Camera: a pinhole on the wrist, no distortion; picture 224 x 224 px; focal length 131.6 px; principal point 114.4 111.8 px. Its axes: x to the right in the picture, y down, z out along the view. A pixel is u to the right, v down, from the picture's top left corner.
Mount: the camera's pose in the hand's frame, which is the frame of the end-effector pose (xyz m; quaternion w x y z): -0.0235 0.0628 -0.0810 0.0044 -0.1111 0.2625 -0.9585
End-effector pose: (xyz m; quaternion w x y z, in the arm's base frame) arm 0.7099 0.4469 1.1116 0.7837 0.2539 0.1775 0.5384
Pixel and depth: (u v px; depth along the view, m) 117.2 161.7 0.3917
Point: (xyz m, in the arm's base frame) 1.0199 0.3767 1.0973
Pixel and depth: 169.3 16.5 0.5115
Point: 0.9089 0.2633 1.6454
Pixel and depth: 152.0 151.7 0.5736
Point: 1.1675 0.1988 1.1642
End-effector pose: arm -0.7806 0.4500 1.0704 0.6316 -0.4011 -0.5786 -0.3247
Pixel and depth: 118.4 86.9 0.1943
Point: -0.8297 0.5387 1.0860
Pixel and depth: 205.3 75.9 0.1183
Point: -0.7914 0.5034 0.9920
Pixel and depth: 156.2 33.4 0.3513
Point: -0.8952 0.7772 1.0198
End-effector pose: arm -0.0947 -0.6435 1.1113 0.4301 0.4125 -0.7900 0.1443
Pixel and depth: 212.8 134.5 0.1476
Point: -0.0637 -0.6464 0.9946
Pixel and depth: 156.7 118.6 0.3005
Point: -0.0980 -0.7886 0.9469
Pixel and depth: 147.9 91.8 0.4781
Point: -0.2030 -0.9230 0.8427
